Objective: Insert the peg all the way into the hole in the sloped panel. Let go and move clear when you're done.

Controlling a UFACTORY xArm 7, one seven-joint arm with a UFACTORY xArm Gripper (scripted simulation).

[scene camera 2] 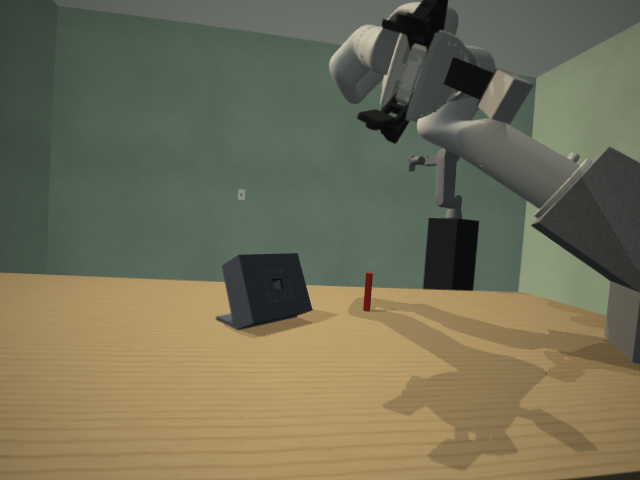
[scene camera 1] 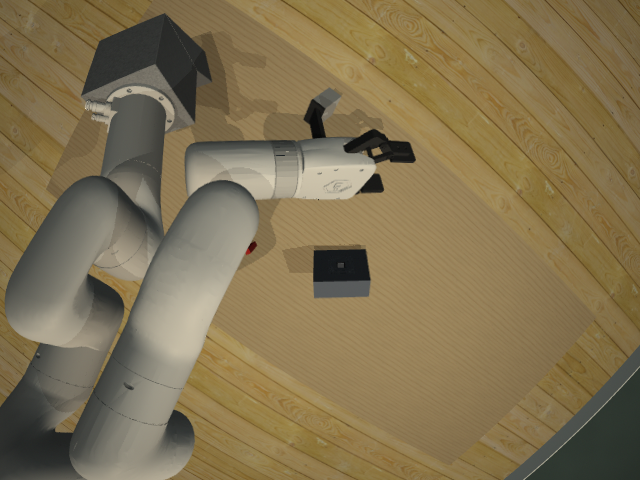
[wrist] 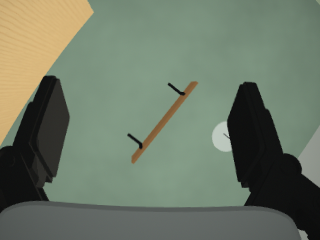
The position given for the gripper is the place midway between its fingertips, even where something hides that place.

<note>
In view: the gripper (scene camera 2: 379, 77).
The gripper also shows in scene camera 1 (scene camera 1: 395, 168) and in the wrist view (wrist: 149, 98).
</note>
